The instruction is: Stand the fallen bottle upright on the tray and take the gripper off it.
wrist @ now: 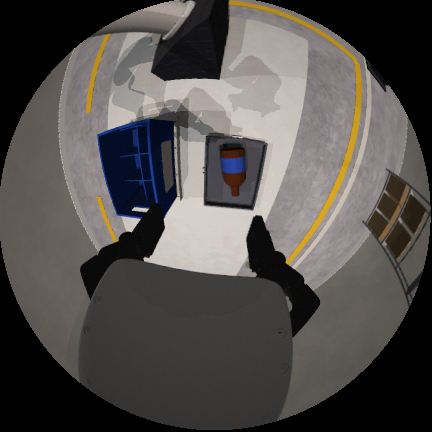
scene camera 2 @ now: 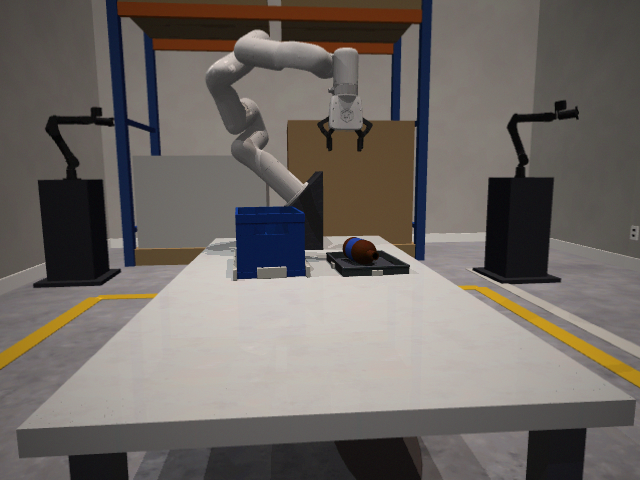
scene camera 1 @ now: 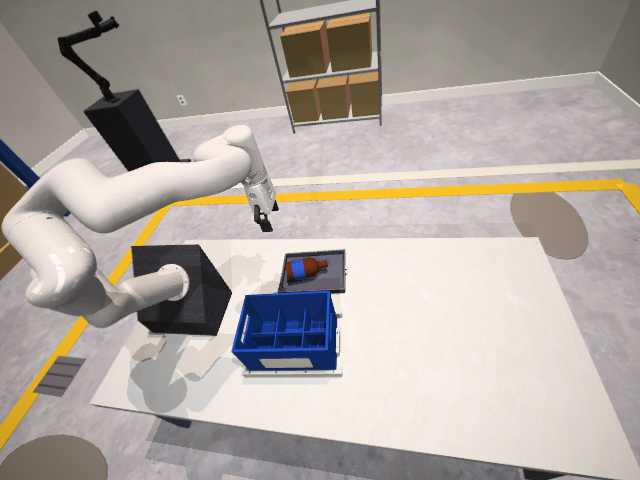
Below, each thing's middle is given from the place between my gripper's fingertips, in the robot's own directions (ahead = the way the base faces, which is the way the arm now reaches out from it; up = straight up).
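Brown bottle (scene camera 2: pixel 359 250): 31 cm below my hand, 4 cm ahead of it, 5 cm to the left of it.
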